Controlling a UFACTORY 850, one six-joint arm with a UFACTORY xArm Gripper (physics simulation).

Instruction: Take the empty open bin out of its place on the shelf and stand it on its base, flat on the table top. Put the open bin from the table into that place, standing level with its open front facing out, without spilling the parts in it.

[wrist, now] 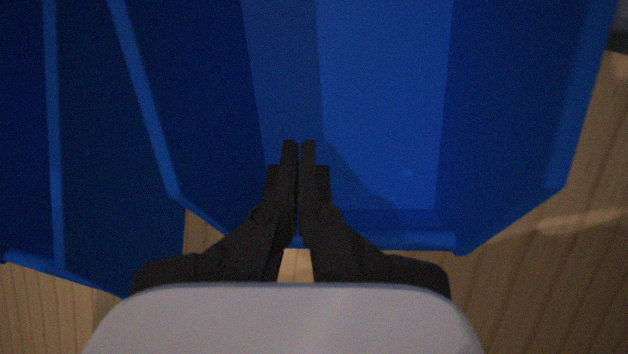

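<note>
A blue open bin (385,115) fills the middle and right of the wrist view, its inner floor and side walls showing, its front lip toward the bottom. No parts show in the visible stretch of it. My gripper (299,161) is shut with nothing between its fingers; the fingertips are seen over this bin, and I cannot tell whether they touch it. A second blue bin (52,150) shows in part at the left, close beside the first; its inside is dark. Which of the two belongs to the shelf I cannot tell.
A wooden table top (525,290) shows below and to the right of the bins. A dark edge with something greyish above it shows at the upper right corner. The left bin's wall stands close to the first bin's left wall.
</note>
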